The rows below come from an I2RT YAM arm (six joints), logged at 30 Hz.
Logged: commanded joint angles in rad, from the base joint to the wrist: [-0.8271 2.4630 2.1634 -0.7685 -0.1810 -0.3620]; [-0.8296 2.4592 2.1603 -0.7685 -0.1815 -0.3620]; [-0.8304 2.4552 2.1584 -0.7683 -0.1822 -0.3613]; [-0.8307 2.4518 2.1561 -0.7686 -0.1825 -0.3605]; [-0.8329 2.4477 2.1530 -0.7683 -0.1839 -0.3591]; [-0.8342 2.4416 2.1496 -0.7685 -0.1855 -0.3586]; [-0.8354 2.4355 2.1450 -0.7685 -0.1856 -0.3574]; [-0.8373 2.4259 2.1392 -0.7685 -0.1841 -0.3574]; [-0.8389 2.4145 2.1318 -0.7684 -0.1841 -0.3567]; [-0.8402 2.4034 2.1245 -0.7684 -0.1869 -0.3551]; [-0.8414 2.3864 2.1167 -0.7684 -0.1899 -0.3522]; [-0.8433 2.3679 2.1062 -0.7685 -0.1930 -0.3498]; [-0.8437 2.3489 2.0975 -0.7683 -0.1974 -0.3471]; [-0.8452 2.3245 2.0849 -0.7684 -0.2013 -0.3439]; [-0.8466 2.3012 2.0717 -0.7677 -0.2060 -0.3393]
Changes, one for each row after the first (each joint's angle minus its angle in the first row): [-0.0025 -0.0038 -0.0031 0.0000 -0.0005 0.0000]; [-0.0033 -0.0078 -0.0050 0.0002 -0.0012 0.0007]; [-0.0036 -0.0112 -0.0073 -0.0001 -0.0015 0.0015]; [-0.0058 -0.0153 -0.0104 0.0002 -0.0029 0.0029]; [-0.0071 -0.0214 -0.0138 0.0000 -0.0045 0.0034]; [-0.0083 -0.0275 -0.0184 0.0000 -0.0046 0.0046]; [-0.0102 -0.0371 -0.0242 0.0000 -0.0031 0.0046]; [-0.0118 -0.0485 -0.0316 0.0001 -0.0031 0.0053]; [-0.0131 -0.0596 -0.0389 0.0001 -0.0059 0.0069]; [-0.0143 -0.0766 -0.0467 0.0001 -0.0089 0.0098]; [-0.0162 -0.0951 -0.0572 0.0000 -0.0120 0.0122]; [-0.0166 -0.1141 -0.0659 0.0002 -0.0164 0.0149]; [-0.0181 -0.1385 -0.0785 0.0001 -0.0203 0.0181]; [-0.0195 -0.1618 -0.0917 0.0008 -0.0250 0.0227]
